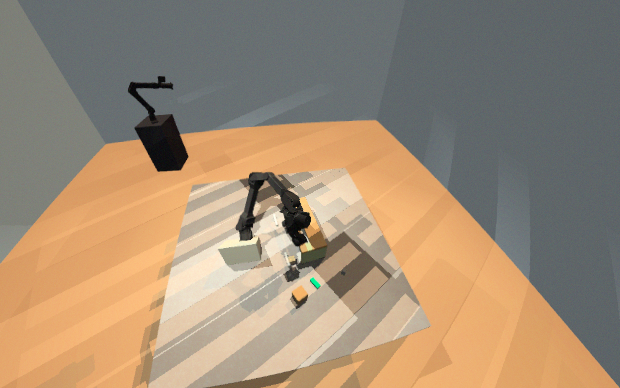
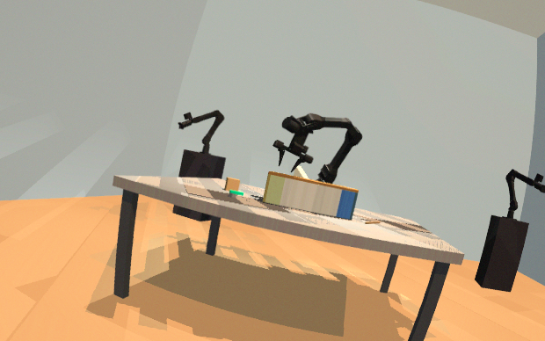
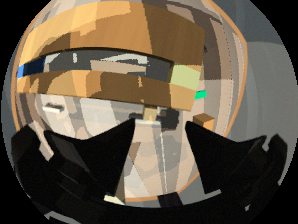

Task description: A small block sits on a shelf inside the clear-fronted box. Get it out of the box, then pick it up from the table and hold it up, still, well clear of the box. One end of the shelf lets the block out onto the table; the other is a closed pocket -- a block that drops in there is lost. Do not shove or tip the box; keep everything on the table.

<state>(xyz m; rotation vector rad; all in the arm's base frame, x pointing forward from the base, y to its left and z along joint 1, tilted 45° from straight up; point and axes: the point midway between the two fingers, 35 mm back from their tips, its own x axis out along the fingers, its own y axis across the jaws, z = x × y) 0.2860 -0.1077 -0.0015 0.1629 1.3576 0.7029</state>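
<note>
Right now my gripper tip is 130 mm above the tan block, 30 mm to the left of it and 30 mm past it. Also, from my gripper tip: green piece 170 mm to the right, 140 mm below, 90 mm ahead; grey item 260 mm ahead, 140 mm below, 120 mm to the right.
</note>
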